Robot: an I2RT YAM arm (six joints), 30 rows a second.
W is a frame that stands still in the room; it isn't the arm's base.
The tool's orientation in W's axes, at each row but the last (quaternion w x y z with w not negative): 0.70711 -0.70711 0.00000 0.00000; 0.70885 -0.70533 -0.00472 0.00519; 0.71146 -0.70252 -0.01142 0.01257; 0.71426 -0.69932 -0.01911 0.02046; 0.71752 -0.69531 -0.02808 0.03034; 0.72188 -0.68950 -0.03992 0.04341; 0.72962 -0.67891 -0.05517 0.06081; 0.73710 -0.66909 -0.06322 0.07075; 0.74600 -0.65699 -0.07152 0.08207; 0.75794 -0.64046 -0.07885 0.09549; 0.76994 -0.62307 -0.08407 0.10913; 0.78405 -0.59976 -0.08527 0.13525
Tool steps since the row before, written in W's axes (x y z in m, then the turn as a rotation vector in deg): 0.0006 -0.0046 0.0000 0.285 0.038 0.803; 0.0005 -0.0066 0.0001 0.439 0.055 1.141; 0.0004 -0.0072 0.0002 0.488 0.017 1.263; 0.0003 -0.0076 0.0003 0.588 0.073 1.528; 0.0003 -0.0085 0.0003 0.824 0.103 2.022; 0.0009 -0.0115 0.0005 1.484 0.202 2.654; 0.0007 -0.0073 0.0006 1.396 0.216 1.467; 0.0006 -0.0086 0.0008 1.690 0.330 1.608; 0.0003 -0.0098 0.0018 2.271 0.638 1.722; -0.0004 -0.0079 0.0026 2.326 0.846 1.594; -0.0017 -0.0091 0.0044 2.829 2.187 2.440; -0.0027 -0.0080 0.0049 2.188 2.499 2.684
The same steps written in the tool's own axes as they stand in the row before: 0.0006 0.0000 -0.0046 0.285 -0.803 0.038; 0.0004 -0.0001 -0.0066 0.439 -1.141 0.055; 0.0002 -0.0003 -0.0072 0.487 -1.264 0.016; -0.0001 -0.0005 -0.0076 0.589 -1.528 0.072; -0.0004 -0.0006 -0.0085 0.826 -2.021 0.098; -0.0005 -0.0010 -0.0115 1.492 -2.653 0.148; -0.0005 -0.0011 -0.0073 1.409 -1.467 0.091; -0.0010 -0.0016 -0.0084 1.720 -1.603 0.160; -0.0018 -0.0030 -0.0093 2.353 -1.694 0.348; -0.0023 -0.0038 -0.0070 2.458 -1.537 0.513; -0.0041 -0.0060 -0.0072 3.302 -2.128 1.818; -0.0052 -0.0064 -0.0052 2.785 -2.217 2.359
